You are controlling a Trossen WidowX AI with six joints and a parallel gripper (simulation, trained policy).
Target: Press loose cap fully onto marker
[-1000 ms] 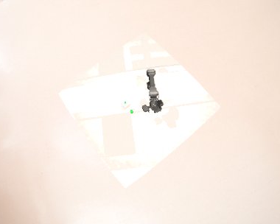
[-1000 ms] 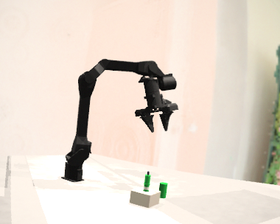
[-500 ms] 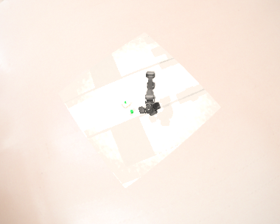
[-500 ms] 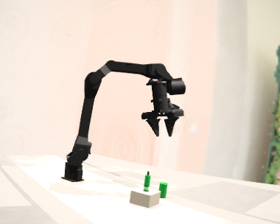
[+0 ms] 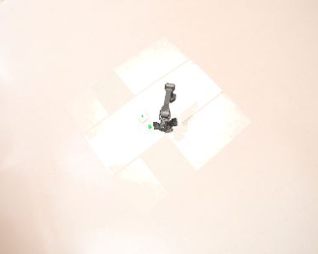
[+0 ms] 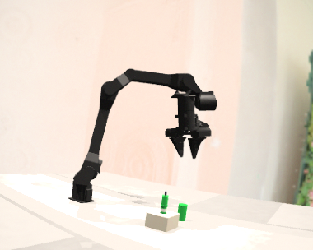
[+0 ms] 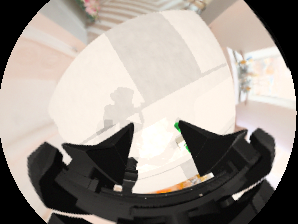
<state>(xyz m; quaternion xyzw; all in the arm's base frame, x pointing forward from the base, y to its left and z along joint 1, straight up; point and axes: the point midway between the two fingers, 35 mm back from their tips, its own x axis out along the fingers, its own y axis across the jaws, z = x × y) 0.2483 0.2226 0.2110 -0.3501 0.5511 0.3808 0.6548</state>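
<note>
Now: gripper tip 7 cm short of the green cap, 14 cm to the left of it and 15 cm above it. The rest, counted from my gripper tip: green marker (6 cm ahead, 24 cm to the right, 10 cm below); pale holder block (6 cm ahead, 24 cm to the right, 16 cm below).
</note>
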